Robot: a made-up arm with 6 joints. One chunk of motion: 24 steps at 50 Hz.
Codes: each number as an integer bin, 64 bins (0 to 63) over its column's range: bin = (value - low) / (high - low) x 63, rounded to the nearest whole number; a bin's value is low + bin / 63 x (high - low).
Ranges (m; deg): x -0.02..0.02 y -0.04..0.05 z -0.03..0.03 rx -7..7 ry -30..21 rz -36..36
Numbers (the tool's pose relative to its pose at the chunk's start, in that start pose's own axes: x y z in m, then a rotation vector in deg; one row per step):
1: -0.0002 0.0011 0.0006 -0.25 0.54 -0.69
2: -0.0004 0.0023 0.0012 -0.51 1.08 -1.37
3: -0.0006 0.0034 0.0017 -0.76 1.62 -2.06
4: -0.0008 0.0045 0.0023 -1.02 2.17 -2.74
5: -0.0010 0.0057 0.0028 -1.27 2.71 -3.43
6: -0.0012 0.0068 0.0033 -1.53 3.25 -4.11
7: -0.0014 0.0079 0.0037 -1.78 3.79 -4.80
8: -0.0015 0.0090 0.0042 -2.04 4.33 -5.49
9: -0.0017 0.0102 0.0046 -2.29 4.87 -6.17
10: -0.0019 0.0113 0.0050 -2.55 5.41 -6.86
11: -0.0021 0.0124 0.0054 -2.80 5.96 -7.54
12: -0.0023 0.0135 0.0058 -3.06 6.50 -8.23
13: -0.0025 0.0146 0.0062 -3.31 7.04 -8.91
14: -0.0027 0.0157 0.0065 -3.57 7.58 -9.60
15: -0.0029 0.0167 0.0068 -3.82 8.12 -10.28
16: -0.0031 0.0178 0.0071 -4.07 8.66 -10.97
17: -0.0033 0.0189 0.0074 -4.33 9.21 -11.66
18: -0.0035 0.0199 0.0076 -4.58 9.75 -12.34
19: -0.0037 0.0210 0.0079 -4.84 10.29 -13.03
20: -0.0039 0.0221 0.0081 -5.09 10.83 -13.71
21: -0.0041 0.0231 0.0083 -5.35 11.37 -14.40
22: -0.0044 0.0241 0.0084 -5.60 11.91 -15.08
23: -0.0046 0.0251 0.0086 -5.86 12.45 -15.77
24: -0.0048 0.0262 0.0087 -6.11 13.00 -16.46
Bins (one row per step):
1: 31 29 32 30 38 31
2: 31 30 33 29 38 30
3: 31 30 33 28 39 30
4: 30 31 34 27 40 29
5: 30 32 34 26 40 28
6: 30 33 35 25 41 28
7: 29 34 35 23 42 27
8: 29 34 36 22 42 27
9: 29 35 36 21 43 26
10: 29 36 37 20 44 25
11: 28 37 37 19 44 25
12: 28 37 38 18 45 24
13: 28 38 38 17 46 24
14: 27 39 38 15 46 23
15: 27 40 39 14 47 23
16: 27 40 39 13 48 22
17: 26 41 39 12 48 21
18: 26 42 39 11 49 21
19: 26 43 40 10 50 20
20: 25 43 40 9 50 20
21: 25 44 40 7 51 19
22: 25 45 40 6 52 18
23: 24 46 41 5 52 18
24: 24 46 41 4 53 17

